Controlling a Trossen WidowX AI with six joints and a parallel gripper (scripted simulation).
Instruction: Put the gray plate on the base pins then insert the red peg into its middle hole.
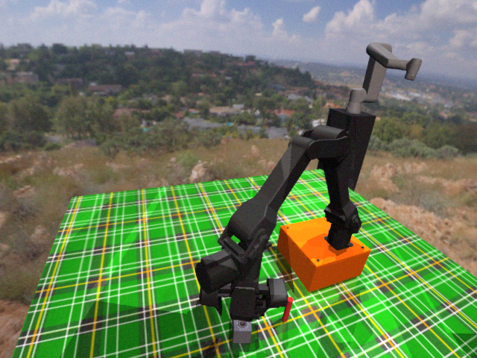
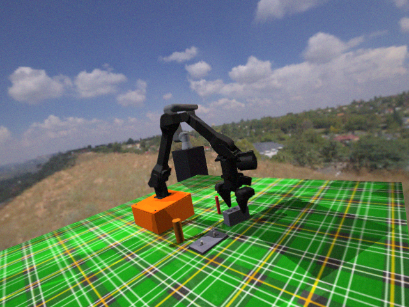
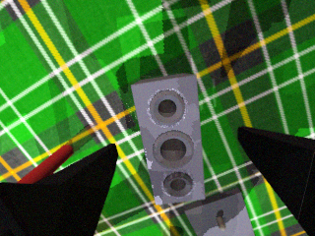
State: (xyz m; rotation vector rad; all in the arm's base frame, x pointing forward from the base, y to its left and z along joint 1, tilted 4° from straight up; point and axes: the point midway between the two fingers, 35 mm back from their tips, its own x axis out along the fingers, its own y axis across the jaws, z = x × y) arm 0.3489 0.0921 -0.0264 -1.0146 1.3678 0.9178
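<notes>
Right now the gray plate is 1 cm below my gripper tip. Round my gripper tip: dark gray base: 17 cm to the right, 3 cm below; then short brown post: 21 cm to the right, 10 cm behind; then red peg: 12 cm behind, 2 cm to the left.
</notes>
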